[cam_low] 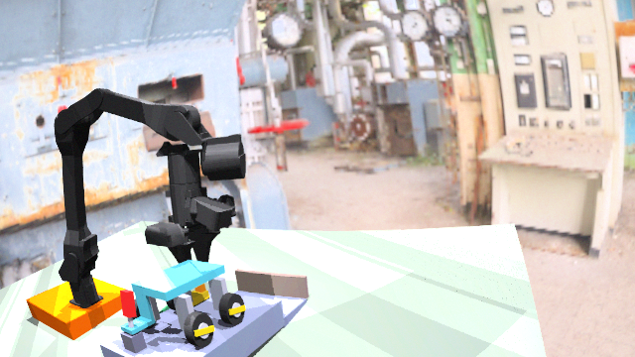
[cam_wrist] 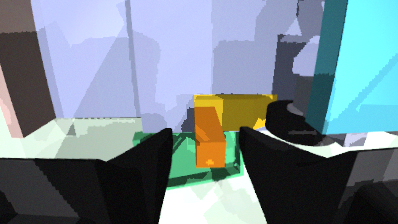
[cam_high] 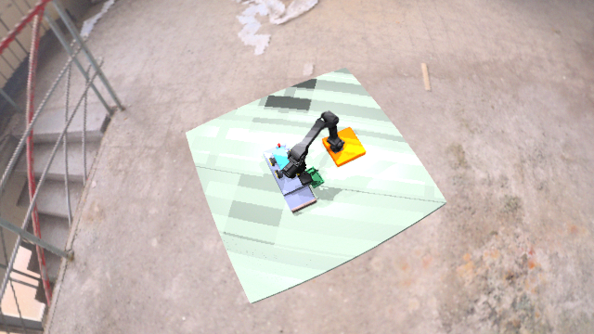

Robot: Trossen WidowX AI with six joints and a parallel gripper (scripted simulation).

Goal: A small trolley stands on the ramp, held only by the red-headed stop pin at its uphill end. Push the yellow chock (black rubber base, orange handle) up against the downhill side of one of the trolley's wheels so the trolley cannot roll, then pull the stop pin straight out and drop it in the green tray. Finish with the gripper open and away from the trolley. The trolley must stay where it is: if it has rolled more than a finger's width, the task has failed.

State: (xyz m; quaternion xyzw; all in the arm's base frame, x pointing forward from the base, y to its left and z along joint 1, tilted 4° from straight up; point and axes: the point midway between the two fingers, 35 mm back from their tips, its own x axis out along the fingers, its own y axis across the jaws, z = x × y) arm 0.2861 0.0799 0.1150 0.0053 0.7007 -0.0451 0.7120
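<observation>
Right now my gripper tip is 20 mm to the left of the yellow chock and 20 mm above it. The rest, counted from my gripper tip: trolley: 120 mm to the right, 50 mm ahead, 10 mm above; then brown end wall: 140 mm to the left, 70 mm below, 70 mm ahead; then grey-blue ramp: 110 mm to the right, 60 mm below, 50 mm ahead.
</observation>
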